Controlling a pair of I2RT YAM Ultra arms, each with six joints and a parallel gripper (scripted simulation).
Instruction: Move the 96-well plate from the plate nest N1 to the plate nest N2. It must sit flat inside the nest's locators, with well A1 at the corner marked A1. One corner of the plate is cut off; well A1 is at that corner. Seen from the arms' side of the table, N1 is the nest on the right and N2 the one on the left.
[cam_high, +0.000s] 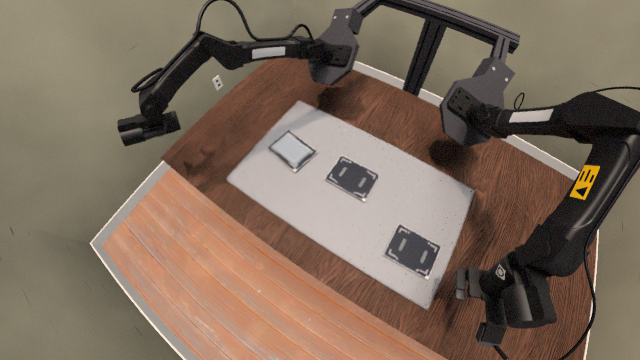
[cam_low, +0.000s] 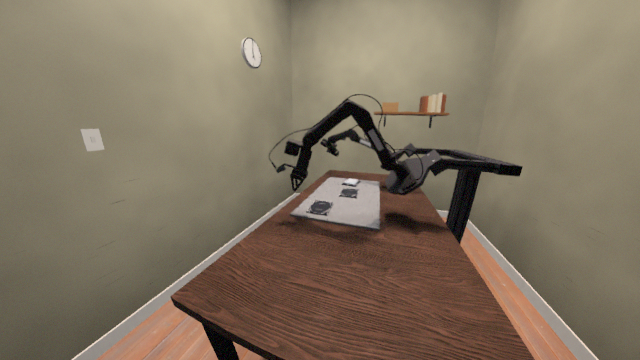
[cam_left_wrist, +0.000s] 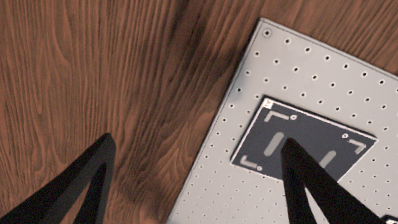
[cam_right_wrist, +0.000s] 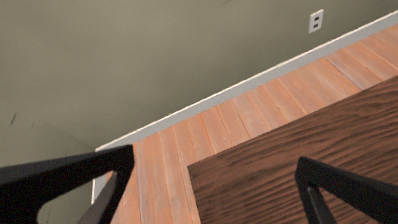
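Right now the clear 96-well plate is 40 cm to the left of my right hand, 24 cm behind it and 18 cm below it. From my right hand the other things lie so: white corner label 73 cm to the left, 19 cm behind, 18 cm below; then black plate nest 66 cm to the left, 25 cm behind, 19 cm below.
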